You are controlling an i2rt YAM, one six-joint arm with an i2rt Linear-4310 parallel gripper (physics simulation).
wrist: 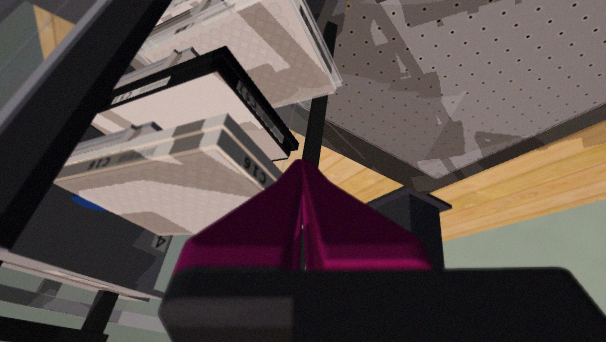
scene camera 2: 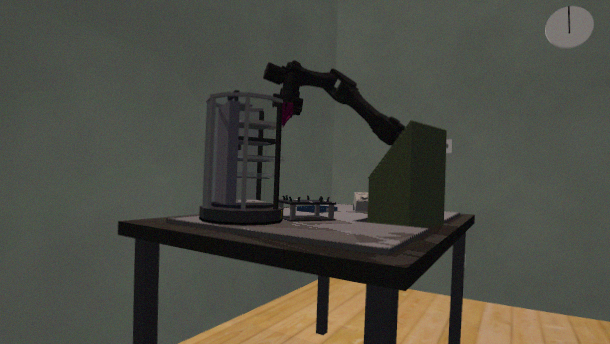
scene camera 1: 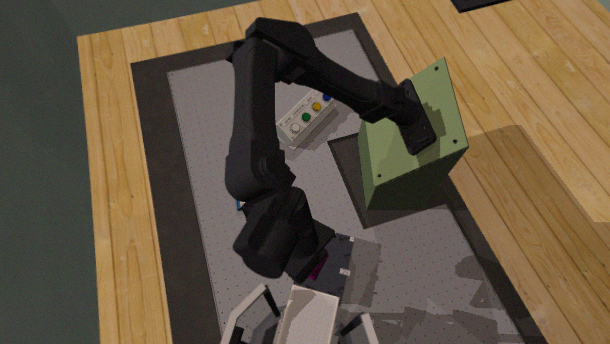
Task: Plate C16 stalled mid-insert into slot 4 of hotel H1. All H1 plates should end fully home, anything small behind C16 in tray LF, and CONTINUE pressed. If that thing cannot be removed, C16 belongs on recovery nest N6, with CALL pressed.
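Seen in the pictures: gripper, fingertip midpoint: (wrist: 302,171) (scene camera 2: 282,126) (scene camera 1: 312,278); arm's base, origin of the base link: (scene camera 2: 412,150) (scene camera 1: 410,116).
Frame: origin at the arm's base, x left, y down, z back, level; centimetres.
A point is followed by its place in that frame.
Note:
My gripper (scene camera 1: 317,269) @(y -5.5, x 30.4, z -34.4 cm) (scene camera 2: 284,123) @(y -5.5, x 30.4, z -34.4 cm) (wrist: 302,171) @(y -5.5, x 30.4, z -34.4 cm) is shut and empty, its magenta fingertips together beside hotel H1 (scene camera 2: 246,175) @(y 11.0, x 50.2, z -31.8 cm). Plate C16 (wrist: 165,197) @(y -5.9, x 37.4, z -38.8 cm), pale with dark labelled edges, sits in the hotel left of the fingers in the wrist view. The left finger overlaps its near labelled edge in that view; contact cannot be told. The slot marker 4 (wrist: 160,242) @(y -5.7, x 48.3, z -37.3 cm) shows beside C16. A small blue patch (wrist: 87,202) @(y -5.7, x 43.5, z -42.8 cm) shows past C16's lower left edge, partly hidden. The button box (scene camera 1: 320,120) @(y 24.4, x -21.3, z -14.8 cm) (scene camera 2: 361,201) @(y 19.9, x -14.6, z -24.5 cm) has white, green, yellow and blue buttons; its labels are too small to read.
A black-framed plate (wrist: 255,112) @(y -0.6, x 34.1, z -36.2 cm) and a clear-edged plate (wrist: 280,45) @(y 4.7, x 33.2, z -36.1 cm) sit near C16. Dark hotel posts (scene camera 2: 278,160) @(y 6.2, x 39.5, z -28.8 cm) (wrist: 65,115) @(y -7.3, x 30.2, z -42.5 cm) stand around them. A low pegged stand (scene camera 1: 336,272) @(y 18.7, x 26.3, z -26.6 cm) (scene camera 2: 326,204) @(y 19.4, x 22.6, z -21.2 cm) and a blue tray (scene camera 1: 239,205) (scene camera 2: 315,209) are near. The green arm pedestal (scene camera 1: 405,185) @(y 9.9, x 12.9, z -4.5 cm) (scene camera 2: 425,175) @(y 8.8, x 6.0, z 6.2 cm) stands right.

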